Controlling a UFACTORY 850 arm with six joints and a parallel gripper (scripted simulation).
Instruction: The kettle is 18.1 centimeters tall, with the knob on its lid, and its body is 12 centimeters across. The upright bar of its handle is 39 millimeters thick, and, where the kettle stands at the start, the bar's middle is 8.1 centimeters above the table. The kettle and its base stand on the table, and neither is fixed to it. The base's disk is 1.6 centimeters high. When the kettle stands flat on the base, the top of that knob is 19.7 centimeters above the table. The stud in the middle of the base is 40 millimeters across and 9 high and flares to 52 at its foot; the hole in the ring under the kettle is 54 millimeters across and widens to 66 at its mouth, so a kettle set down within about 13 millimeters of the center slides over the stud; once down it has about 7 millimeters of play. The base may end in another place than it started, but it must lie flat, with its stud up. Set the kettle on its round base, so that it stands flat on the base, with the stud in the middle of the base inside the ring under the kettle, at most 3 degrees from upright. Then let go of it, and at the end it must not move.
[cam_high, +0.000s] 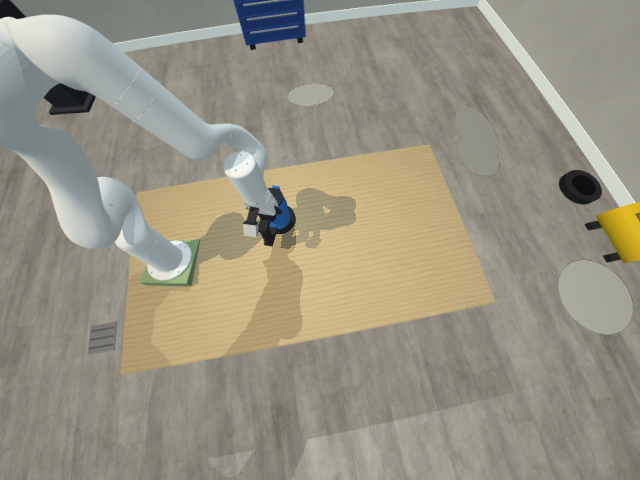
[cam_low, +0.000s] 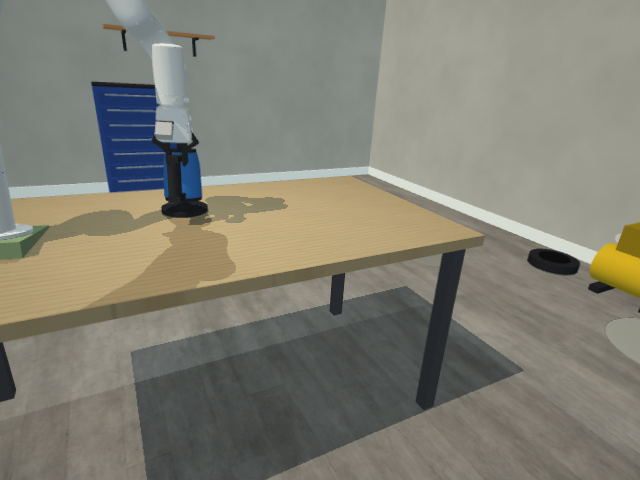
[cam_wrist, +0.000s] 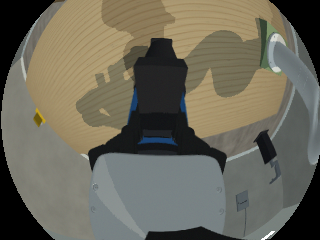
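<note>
Now: the blue kettle 50 mm below my hand, 30 mm to the left of it and 10 mm ahead of it. Also, from my hand: round black base (180 mm below, 70 mm to the left, 10 mm ahead).
</note>
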